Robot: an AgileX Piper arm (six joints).
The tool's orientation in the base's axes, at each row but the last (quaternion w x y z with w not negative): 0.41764 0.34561 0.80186 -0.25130; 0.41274 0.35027 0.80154 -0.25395; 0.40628 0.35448 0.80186 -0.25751; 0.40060 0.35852 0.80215 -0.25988; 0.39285 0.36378 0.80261 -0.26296; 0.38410 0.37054 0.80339 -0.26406; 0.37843 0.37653 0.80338 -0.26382; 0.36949 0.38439 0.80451 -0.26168; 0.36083 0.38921 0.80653 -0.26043; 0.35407 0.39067 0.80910 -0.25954
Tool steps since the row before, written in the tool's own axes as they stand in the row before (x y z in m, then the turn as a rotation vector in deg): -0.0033 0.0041 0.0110 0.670 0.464 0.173; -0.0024 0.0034 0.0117 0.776 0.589 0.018; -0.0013 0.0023 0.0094 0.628 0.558 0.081; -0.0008 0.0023 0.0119 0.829 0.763 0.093; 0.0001 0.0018 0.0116 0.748 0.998 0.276; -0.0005 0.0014 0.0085 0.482 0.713 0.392; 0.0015 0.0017 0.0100 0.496 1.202 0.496; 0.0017 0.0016 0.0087 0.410 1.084 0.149; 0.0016 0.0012 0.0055 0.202 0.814 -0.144; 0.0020 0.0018 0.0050 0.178 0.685 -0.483
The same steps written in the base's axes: 0.0100 -0.0061 -0.0035 0.164 0.406 -0.709; 0.0093 -0.0069 -0.0046 0.142 0.629 -0.731; 0.0067 -0.0056 -0.0043 0.209 0.513 -0.637; 0.0076 -0.0073 -0.0061 0.290 0.703 -0.837; 0.0065 -0.0071 -0.0067 0.591 0.683 -0.903; 0.0049 -0.0054 -0.0046 0.527 0.329 -0.713; 0.0048 -0.0055 -0.0072 0.957 0.543 -0.852; 0.0040 -0.0045 -0.0067 0.762 0.684 -0.563; 0.0024 -0.0025 -0.0047 0.521 0.647 -0.185; 0.0024 -0.0016 -0.0049 0.301 0.800 0.061
